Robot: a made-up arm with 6 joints. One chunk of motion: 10 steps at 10 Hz.
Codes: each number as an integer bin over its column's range. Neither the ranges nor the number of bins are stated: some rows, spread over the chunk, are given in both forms.
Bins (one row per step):
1: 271 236 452 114 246 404
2: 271 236 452 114 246 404
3: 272 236 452 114 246 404
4: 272 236 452 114 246 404
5: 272 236 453 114 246 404
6: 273 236 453 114 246 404
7: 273 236 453 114 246 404
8: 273 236 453 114 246 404
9: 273 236 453 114 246 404
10: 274 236 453 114 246 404
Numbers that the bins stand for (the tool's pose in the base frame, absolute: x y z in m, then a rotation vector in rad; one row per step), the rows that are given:
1: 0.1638 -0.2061 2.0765 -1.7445 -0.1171 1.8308
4: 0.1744 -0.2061 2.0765 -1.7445 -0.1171 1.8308
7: 0.1849 -0.2061 2.0871 -1.7445 -0.1171 1.8308
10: 0.1955 -0.2061 2.0871 -1.7445 -0.1171 1.8308
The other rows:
2: 0.1638 -0.2061 2.0765 -1.7445 -0.1171 1.8308
3: 0.1744 -0.2061 2.0765 -1.7445 -0.1171 1.8308
5: 0.1744 -0.2061 2.0871 -1.7445 -0.1171 1.8308
6: 0.1849 -0.2061 2.0871 -1.7445 -0.1171 1.8308
8: 0.1849 -0.2061 2.0871 -1.7445 -0.1171 1.8308
9: 0.1849 -0.2061 2.0871 -1.7445 -0.1171 1.8308

